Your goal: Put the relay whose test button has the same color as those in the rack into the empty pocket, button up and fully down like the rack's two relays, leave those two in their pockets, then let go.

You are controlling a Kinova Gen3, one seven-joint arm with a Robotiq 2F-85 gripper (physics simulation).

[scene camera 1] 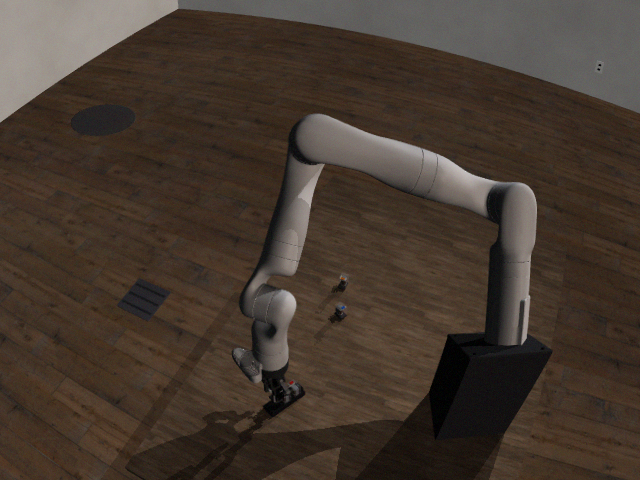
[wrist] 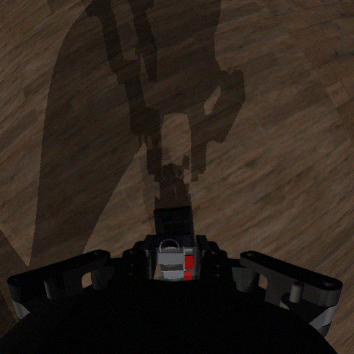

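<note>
I can see my gripper here, and a black rack is visible to me too.
</note>
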